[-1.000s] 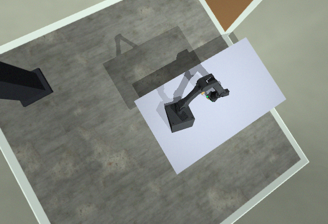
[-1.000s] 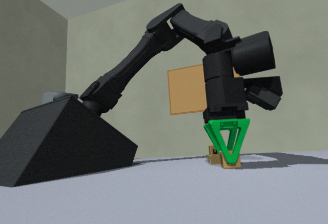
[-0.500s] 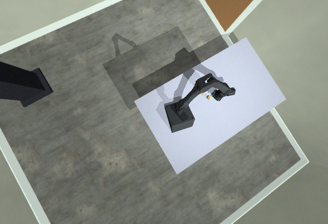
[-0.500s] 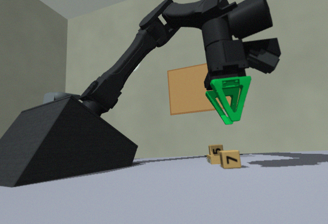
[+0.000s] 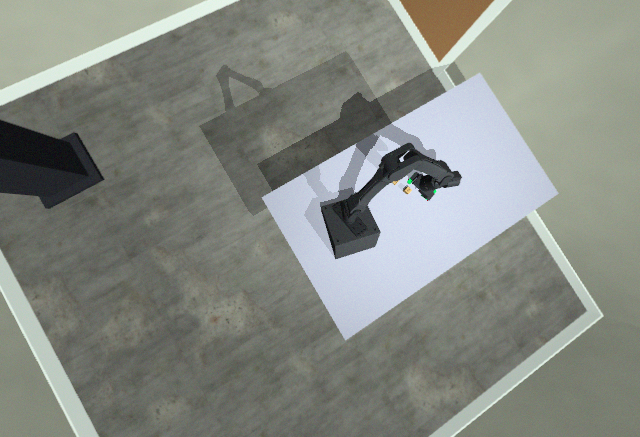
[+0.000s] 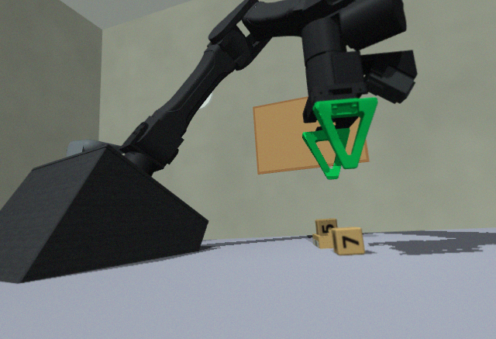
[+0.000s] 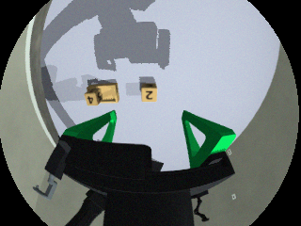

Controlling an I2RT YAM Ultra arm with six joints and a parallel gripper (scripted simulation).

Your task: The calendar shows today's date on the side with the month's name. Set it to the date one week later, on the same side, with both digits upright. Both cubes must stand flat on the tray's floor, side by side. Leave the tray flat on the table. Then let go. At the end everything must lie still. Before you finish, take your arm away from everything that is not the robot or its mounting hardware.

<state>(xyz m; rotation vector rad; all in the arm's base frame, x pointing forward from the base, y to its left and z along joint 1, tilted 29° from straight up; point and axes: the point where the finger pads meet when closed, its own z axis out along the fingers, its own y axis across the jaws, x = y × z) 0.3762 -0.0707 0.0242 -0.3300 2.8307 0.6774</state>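
Right now the wooden cube is 90 mm below my hand. The rest, counted from my hand: wooden tray 100 mm to the left, 90 mm below, 30 mm behind.
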